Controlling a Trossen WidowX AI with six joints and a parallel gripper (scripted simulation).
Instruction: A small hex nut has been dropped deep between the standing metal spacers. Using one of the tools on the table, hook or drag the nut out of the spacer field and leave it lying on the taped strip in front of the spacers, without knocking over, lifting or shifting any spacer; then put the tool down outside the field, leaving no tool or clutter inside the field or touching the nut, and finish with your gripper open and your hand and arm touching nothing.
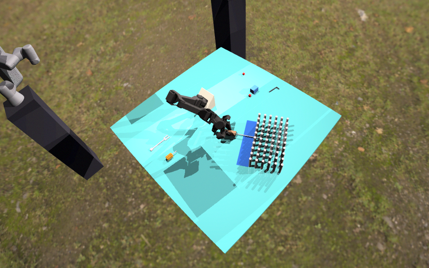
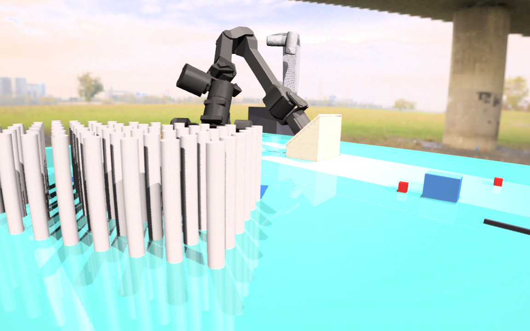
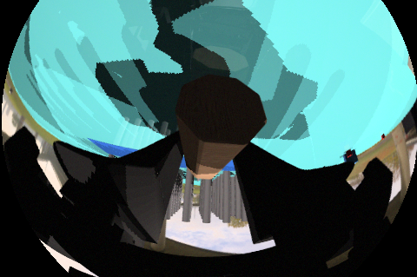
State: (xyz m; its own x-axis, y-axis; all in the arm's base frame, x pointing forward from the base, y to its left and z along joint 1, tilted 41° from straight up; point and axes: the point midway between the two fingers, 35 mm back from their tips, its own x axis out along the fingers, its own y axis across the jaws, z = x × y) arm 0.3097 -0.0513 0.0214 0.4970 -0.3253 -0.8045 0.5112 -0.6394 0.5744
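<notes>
Right now the wooden-handled hook tool is 90 mm ahead of my gripper tip and 50 mm to the left of it. Round my gripper tip: orange-handled screwdriver 410 mm to the right, 170 mm behind, 10 mm above; tiny grey hex nut 180 mm ahead, 110 mm to the left, 10 mm below; blue taped strip 130 mm ahead, 30 mm to the left, 10 mm below.
</notes>
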